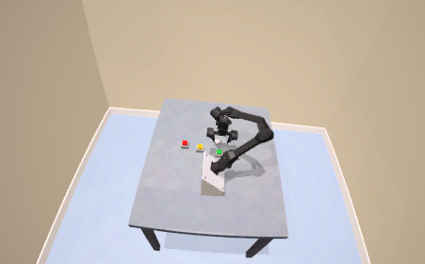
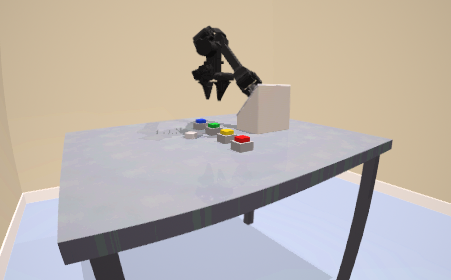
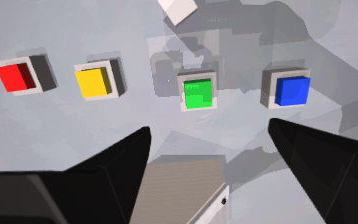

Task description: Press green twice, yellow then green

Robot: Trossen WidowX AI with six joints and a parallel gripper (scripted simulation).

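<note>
My gripper tip is 10 cm above the green button. The rest, counted from my gripper tip: blue button 12 cm to the right, 10 cm below; yellow button 13 cm to the left, 10 cm below, 2 cm ahead; small white block 12 cm below, 10 cm ahead, 2 cm to the left.
</note>
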